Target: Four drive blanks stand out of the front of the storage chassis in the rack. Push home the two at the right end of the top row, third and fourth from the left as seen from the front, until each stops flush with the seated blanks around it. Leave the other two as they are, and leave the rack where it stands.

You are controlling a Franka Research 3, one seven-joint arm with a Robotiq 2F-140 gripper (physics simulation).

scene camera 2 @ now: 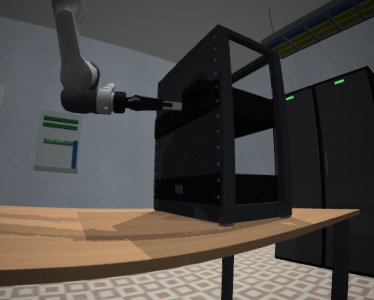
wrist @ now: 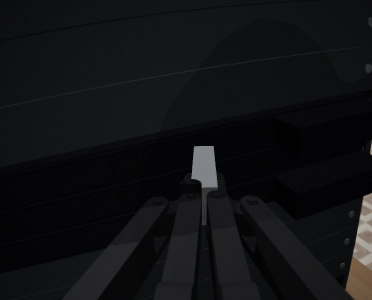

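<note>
The black storage chassis (scene camera 2: 167,125) (wrist: 65,192) is in the upper part of the rack (scene camera 2: 226,155). In the wrist view a dark blank (wrist: 327,122) stands out at the right end of the top row. Another blank (wrist: 325,185) stands out below it, also at the right end. The chassis face left of them looks level, but it is very dark. In the scene view the protruding blanks merge into a dark block (scene camera 2: 200,96). My gripper (scene camera 2: 179,106) (wrist: 203,161) is shut and empty, its pale tips pointing at the chassis front, left of the protruding blanks. Contact cannot be told.
The rack stands on a wooden table (scene camera 2: 45,250). Plain dark panels (wrist: 150,90) lie above the chassis. A lower unit (scene camera 2: 200,189) sits near the rack's bottom. Dark cabinets (scene camera 2: 345,165) stand behind at the right, and a cable tray (scene camera 2: 320,30) hangs above.
</note>
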